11 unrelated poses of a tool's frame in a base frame.
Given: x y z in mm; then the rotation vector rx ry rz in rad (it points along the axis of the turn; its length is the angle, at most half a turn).
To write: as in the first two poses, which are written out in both.
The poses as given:
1: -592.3, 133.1, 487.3, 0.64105, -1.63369, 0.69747
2: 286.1, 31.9, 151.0, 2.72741, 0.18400, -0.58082
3: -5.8, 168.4, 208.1, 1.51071, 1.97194, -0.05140
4: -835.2, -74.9, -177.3, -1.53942, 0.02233, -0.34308
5: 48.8, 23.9, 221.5, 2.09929, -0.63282, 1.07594
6: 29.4, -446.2, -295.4, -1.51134, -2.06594, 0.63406
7: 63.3, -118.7, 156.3, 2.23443, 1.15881, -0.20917
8: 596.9, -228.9, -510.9, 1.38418, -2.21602, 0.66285
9: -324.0, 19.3, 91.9, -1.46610, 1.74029, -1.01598
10: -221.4, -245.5, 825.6, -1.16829, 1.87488, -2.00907
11: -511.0, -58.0, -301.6, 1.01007, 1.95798, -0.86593
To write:
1: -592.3, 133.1, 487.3, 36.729, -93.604, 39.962
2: 286.1, 31.9, 151.0, 156.269, 10.542, -33.279
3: -5.8, 168.4, 208.1, 86.557, 112.984, -2.945
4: -835.2, -74.9, -177.3, -88.202, 1.279, -19.657
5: 48.8, 23.9, 221.5, 120.280, -36.258, 61.647
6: 29.4, -446.2, -295.4, -86.593, -118.370, 36.329
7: 63.3, -118.7, 156.3, 128.023, 66.395, -11.985
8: 596.9, -228.9, -510.9, 79.308, -126.969, 37.979
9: -324.0, 19.3, 91.9, -84.001, 99.711, -58.211
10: -221.4, -245.5, 825.6, -66.938, 107.423, -115.111
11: -511.0, -58.0, -301.6, 57.873, 112.184, -49.614
